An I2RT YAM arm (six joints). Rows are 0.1 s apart.
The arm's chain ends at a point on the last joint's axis. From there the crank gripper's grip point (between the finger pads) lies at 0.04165 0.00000 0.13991 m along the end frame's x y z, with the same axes.
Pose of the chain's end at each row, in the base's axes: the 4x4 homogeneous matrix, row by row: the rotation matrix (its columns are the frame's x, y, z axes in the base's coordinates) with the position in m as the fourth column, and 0 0 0 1 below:
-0.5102, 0.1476, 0.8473, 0.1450; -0.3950, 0.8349, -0.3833, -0.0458; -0.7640, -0.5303, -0.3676, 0.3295; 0, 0, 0, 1
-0.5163, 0.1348, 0.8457, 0.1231; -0.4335, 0.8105, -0.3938, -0.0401; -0.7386, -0.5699, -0.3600, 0.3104; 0, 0, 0, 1
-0.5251, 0.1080, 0.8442, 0.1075; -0.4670, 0.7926, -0.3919, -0.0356; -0.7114, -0.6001, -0.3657, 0.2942; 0, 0, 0, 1
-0.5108, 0.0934, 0.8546, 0.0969; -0.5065, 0.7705, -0.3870, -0.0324; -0.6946, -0.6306, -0.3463, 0.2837; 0, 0, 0, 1
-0.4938, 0.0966, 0.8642, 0.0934; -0.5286, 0.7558, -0.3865, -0.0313; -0.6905, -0.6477, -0.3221, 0.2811; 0, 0, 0, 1
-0.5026, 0.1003, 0.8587, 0.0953; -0.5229, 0.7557, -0.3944, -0.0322; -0.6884, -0.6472, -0.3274, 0.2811; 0, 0, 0, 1
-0.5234, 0.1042, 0.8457, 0.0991; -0.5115, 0.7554, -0.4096, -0.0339; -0.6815, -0.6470, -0.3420, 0.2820; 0, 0, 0, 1
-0.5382, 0.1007, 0.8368, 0.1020; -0.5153, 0.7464, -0.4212, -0.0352; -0.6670, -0.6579, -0.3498, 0.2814; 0, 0, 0, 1
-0.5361, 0.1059, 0.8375, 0.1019; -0.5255, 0.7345, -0.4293, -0.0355; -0.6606, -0.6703, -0.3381, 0.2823; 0, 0, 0, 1
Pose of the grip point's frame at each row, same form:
-0.5102, 0.1476, 0.8473, 0.2423; -0.3950, 0.8349, -0.3833, -0.1159; -0.7640, -0.5303, -0.3676, 0.2462; 0, 0, 0, 1
-0.5163, 0.1348, 0.8457, 0.2199; -0.4335, 0.8105, -0.3938, -0.1133; -0.7386, -0.5699, -0.3600, 0.2293; 0, 0, 0, 1
-0.5251, 0.1080, 0.8442, 0.2037; -0.4670, 0.7926, -0.3919, -0.1099; -0.7114, -0.6001, -0.3657, 0.2134; 0, 0, 0, 1
-0.5108, 0.0934, 0.8546, 0.1952; -0.5065, 0.7705, -0.3870, -0.1076; -0.6946, -0.6306, -0.3463, 0.2063; 0, 0, 0, 1
-0.4938, 0.0966, 0.8642, 0.1937; -0.5286, 0.7558, -0.3865, -0.1074; -0.6905, -0.6477, -0.3221, 0.2073; 0, 0, 0, 1
-0.5026, 0.1003, 0.8587, 0.1945; -0.5229, 0.7557, -0.3944, -0.1092; -0.6884, -0.6472, -0.3274, 0.2066; 0, 0, 0, 1
-0.5234, 0.1042, 0.8457, 0.1956; -0.5115, 0.7554, -0.4096, -0.1125; -0.6815, -0.6470, -0.3420, 0.2058; 0, 0, 0, 1
-0.5382, 0.1007, 0.8368, 0.1967; -0.5153, 0.7464, -0.4212, -0.1156; -0.6670, -0.6579, -0.3498, 0.2047; 0, 0, 0, 1
-0.5361, 0.1059, 0.8375, 0.1967; -0.5255, 0.7345, -0.4293, -0.1175; -0.6606, -0.6703, -0.3381, 0.2075; 0, 0, 0, 1

